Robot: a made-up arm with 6 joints. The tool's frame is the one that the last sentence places.
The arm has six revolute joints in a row. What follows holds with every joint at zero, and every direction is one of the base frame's. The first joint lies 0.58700 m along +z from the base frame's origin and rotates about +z. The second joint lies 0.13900 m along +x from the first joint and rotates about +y. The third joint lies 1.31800 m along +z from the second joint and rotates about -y. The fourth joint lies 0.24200 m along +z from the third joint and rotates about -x. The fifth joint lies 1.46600 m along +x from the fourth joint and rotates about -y. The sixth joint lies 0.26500 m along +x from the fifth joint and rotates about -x. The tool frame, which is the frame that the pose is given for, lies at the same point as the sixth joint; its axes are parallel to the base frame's.
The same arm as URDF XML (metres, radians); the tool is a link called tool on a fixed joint. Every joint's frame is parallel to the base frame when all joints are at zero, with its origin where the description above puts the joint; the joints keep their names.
<robot name="arm">
<link name="base_link"/>
<link name="link1"/>
<link name="link2"/>
<link name="link3"/>
<link name="link4"/>
<link name="link5"/>
<link name="link6"/>
<link name="tool"/>
<joint name="joint 1" type="continuous"><parent link="base_link"/><child link="link1"/><origin xyz="0 0 0.587" rpy="0 0 0"/><axis xyz="0 0 1"/></joint>
<joint name="joint 2" type="continuous"><parent link="link1"/><child link="link2"/><origin xyz="0.139 0 0" rpy="0 0 0"/><axis xyz="0 1 0"/></joint>
<joint name="joint 3" type="continuous"><parent link="link2"/><child link="link3"/><origin xyz="0 0 1.318" rpy="0 0 0"/><axis xyz="0 -1 0"/></joint>
<joint name="joint 4" type="continuous"><parent link="link3"/><child link="link4"/><origin xyz="0 0 0.242" rpy="0 0 0"/><axis xyz="-1 0 0"/></joint>
<joint name="joint 5" type="continuous"><parent link="link4"/><child link="link5"/><origin xyz="1.466 0 0" rpy="0 0 0"/><axis xyz="0 -1 0"/></joint>
<joint name="joint 6" type="continuous"><parent link="link5"/><child link="link6"/><origin xyz="0.265 0 0" rpy="0 0 0"/><axis xyz="-1 0 0"/></joint>
<joint name="tool_joint" type="fixed"><parent link="link6"/><child link="tool"/><origin xyz="0 0 0" rpy="0 0 0"/></joint>
</robot>

